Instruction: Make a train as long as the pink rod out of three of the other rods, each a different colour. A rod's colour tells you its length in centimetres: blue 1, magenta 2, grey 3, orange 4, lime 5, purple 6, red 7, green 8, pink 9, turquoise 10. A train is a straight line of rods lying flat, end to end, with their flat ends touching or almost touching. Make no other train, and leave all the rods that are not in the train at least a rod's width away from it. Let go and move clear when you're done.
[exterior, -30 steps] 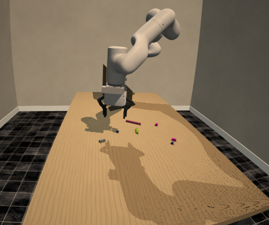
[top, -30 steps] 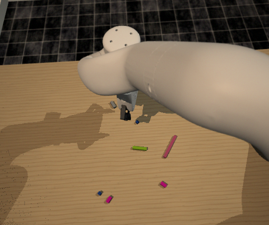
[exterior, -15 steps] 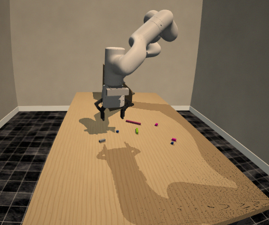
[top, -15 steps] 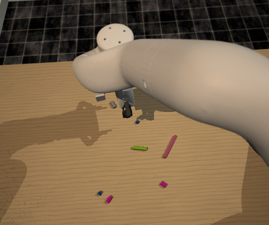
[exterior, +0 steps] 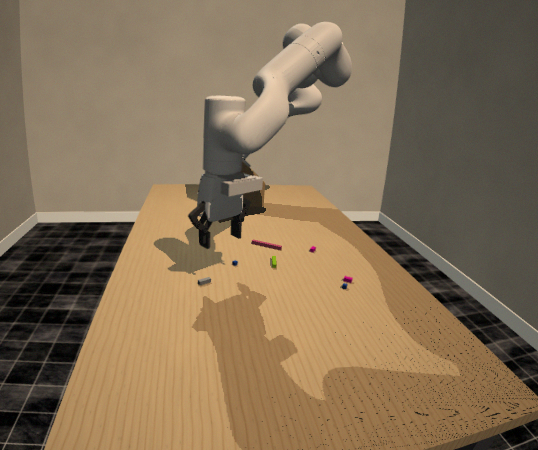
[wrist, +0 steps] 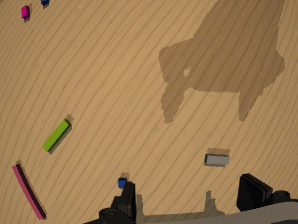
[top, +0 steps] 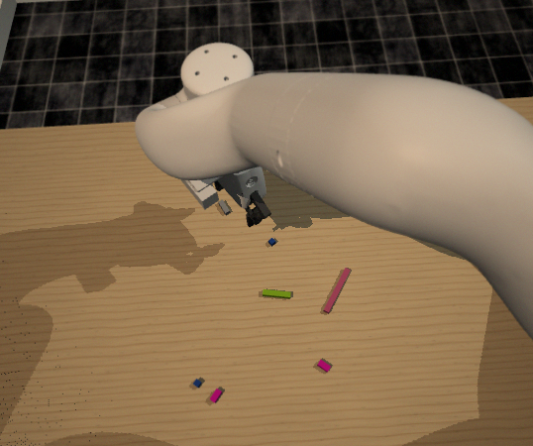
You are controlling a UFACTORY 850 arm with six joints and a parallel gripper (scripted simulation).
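My gripper is now 3 cm short of the grey rod, 4 cm to the left of it and 9 cm above it. The rest, counted from my hand: lime rod (4 cm behind, 15 cm to the left, 9 cm below); then pink rod (15 cm behind, 16 cm to the left, 9 cm below).
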